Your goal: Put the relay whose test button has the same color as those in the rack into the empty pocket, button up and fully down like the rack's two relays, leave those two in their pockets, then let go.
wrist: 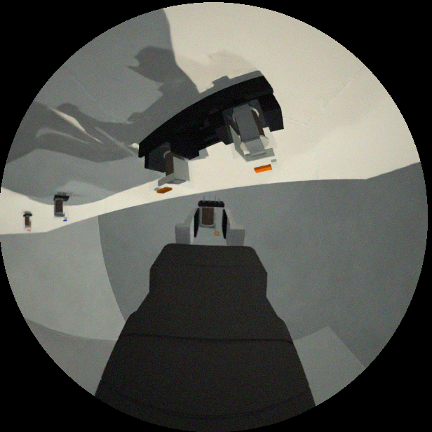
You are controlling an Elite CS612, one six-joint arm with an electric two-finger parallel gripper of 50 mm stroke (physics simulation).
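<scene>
My gripper (210, 217) is shut on a relay (207, 216) with an orange test button; its black base and thin pins point away from the gripper body. The long black rack (200, 110) lies above the gripper in the picture, apart from the held relay. One rack relay (250, 131) with an orange button sits toward its right end, another rack relay (176, 169) with an orange button toward its left end. The empty pocket (207, 134) is between them, partly hidden by the rack's wall.
Two other relays stand at the far left: one relay (59, 207) with a blue button and, farther out, a smaller-looking relay (27, 220) with a red button. Dark shadows fall across the pale surface around the rack.
</scene>
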